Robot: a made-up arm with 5 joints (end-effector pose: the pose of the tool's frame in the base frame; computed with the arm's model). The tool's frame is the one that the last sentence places. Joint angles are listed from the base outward.
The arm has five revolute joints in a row. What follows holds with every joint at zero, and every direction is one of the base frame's.
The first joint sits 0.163 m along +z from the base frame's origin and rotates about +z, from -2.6 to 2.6 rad.
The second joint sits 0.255 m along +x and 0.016 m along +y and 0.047 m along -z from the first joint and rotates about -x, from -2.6 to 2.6 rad.
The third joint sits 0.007 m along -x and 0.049 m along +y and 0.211 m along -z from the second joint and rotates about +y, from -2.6 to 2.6 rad.
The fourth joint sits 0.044 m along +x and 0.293 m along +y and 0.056 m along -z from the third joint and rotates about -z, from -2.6 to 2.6 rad.
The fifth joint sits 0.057 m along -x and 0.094 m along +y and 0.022 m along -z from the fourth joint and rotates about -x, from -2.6 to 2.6 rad.
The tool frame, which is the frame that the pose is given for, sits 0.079 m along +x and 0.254 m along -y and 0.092 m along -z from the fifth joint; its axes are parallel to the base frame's.
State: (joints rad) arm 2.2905 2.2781 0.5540 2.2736 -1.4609
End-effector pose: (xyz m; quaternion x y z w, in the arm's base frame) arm 0.2989 0.5232 0.3228 -0.6302 0.7120 -0.3089 0.0213
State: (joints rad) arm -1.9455 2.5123 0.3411 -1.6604 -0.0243
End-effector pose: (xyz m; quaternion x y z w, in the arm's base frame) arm -0.6504 -0.1490 0.2521 0.2701 0.8974 -0.2140 0.2757
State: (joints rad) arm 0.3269 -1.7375 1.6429 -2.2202 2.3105
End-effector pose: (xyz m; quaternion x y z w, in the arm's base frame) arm 0.3825 0.2058 0.3691 0.6487 -0.5934 0.1026 0.4653
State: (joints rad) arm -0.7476 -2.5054 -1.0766 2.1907 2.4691
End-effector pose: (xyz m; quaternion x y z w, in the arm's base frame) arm 0.0464 -0.2731 0.1812 0.6686 0.4368 0.2904 0.5271
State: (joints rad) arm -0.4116 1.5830 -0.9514 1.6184 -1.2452
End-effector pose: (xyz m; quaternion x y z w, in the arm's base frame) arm 0.4491 -0.5067 -0.1956 0.0789 -0.7161 0.0723 0.6898
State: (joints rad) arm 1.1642 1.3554 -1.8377 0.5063 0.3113
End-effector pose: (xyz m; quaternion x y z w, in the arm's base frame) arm 0.2720 0.2514 -0.1020 0.1570 -0.7859 0.5087 0.3144
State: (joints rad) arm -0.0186 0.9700 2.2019 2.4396 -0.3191
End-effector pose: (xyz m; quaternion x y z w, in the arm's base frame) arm 0.0835 0.2288 -0.2440 0.8432 0.0025 0.5229 0.1251
